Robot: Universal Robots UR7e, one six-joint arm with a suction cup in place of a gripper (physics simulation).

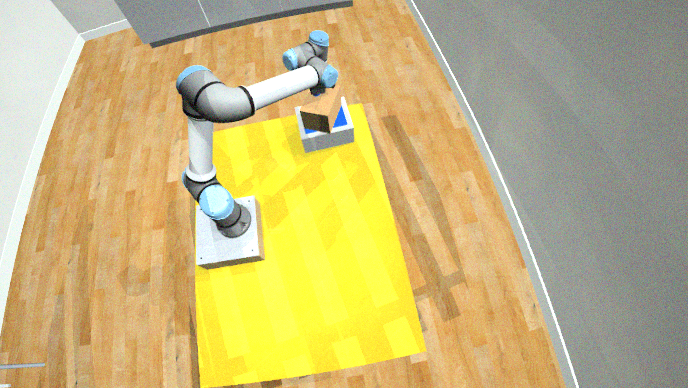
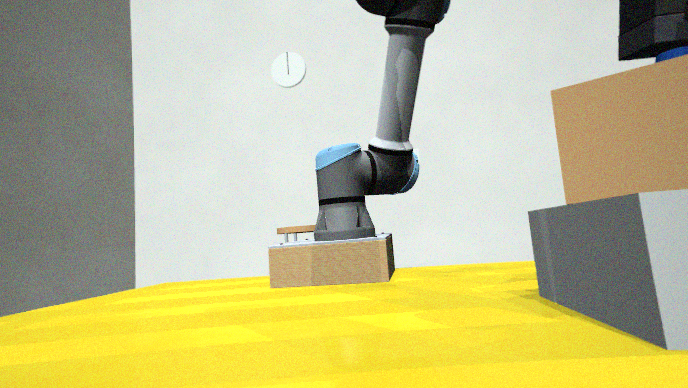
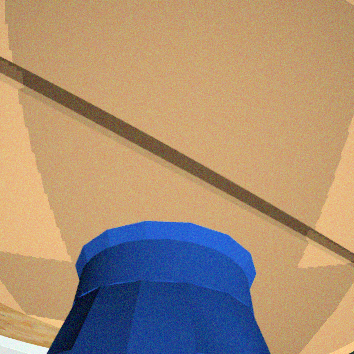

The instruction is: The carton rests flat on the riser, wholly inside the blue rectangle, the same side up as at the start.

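Where they show: hand at its tool point: [image 1: 315, 95] [image 3: 165, 251]; arm's base at its link origin: [image 1: 234, 221] [image 2: 345, 238].
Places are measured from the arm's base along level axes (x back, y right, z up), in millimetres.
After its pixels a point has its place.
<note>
My suction cup [image 1: 317, 93] @(x -481, y -429, z 139 mm) [image 2: 672, 54] [image 3: 165, 250] is on the top of the tan carton [image 1: 322, 105] @(x -494, y -352, z 151 mm) [image 2: 625, 130] @(x -534, y -338, z 90 mm) [image 3: 200, 100] and holds it. The carton is upright and looks level, turned at an angle to the grey riser [image 1: 330, 142] @(x -497, y -294, z -56 mm) [image 2: 595, 250] @(x -537, y -292, z -28 mm). Its underside is at the riser's top or very close above it; contact is hidden. The blue rectangle [image 1: 341, 118] @(x -574, y -359, z 21 mm) shows at the carton's right and in a sliver at its front left. The carton's near corner appears to reach the rectangle's front edge; whether it crosses is unclear. The far side is hidden.
The riser stands on the yellow mat [image 1: 320, 300] @(x -268, y 398, z -99 mm) [image 2: 300, 340] @(x -543, y 8, z -99 mm) near its far right corner. The arm's base block [image 1: 215, 245] @(x 96, y 86, z 2 mm) [image 2: 325, 265] @(x -90, y 40, z -56 mm) stands at the mat's left edge. A grey cabinet [image 1: 250, 12] is at the back, and a grey wall [image 2: 65, 150] stands at one side.
</note>
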